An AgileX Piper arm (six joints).
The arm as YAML. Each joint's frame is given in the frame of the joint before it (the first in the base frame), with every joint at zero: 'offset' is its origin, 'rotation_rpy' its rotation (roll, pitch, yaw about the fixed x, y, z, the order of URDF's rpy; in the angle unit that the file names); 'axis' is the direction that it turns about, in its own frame. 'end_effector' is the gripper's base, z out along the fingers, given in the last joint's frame.
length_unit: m
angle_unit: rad
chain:
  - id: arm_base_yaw
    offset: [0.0, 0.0, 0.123]
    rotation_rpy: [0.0, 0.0, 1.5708]
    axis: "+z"
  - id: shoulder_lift
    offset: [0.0, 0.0, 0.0]
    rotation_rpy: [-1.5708, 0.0, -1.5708]
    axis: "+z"
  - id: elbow
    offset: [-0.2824, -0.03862, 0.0]
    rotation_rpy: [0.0, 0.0, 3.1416]
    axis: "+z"
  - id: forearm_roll
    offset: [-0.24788, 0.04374, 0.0]
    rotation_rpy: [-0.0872, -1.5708, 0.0]
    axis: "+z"
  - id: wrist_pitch
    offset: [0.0, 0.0, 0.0]
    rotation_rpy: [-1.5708, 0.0, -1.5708]
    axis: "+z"
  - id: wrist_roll
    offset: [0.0, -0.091, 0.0]
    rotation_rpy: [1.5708, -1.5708, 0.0]
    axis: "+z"
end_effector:
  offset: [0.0, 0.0, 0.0]
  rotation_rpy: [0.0, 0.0, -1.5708]
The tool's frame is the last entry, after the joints.
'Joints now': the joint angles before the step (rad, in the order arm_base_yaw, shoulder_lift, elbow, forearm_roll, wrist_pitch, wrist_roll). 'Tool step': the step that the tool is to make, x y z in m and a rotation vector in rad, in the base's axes. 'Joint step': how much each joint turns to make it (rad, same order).
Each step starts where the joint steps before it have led.
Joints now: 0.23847, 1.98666, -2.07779, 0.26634, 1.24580, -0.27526
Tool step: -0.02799, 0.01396, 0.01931, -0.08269, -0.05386, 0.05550
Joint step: 0.06774, -0.08964, 0.05922, -0.09275, 0.00209, -0.00614
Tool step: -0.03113, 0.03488, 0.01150, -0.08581, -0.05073, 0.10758
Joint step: 0.12903, -0.05793, 0.03769, -0.10060, 0.00407, -0.00001
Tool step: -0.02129, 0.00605, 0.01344, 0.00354, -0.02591, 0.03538
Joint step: 0.04009, -0.06080, 0.03577, -0.00996, 0.00002, 0.00275
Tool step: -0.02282, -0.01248, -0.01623, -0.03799, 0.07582, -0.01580
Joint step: 0.00001, -0.09420, 0.17809, -0.00760, -0.00001, 0.01650
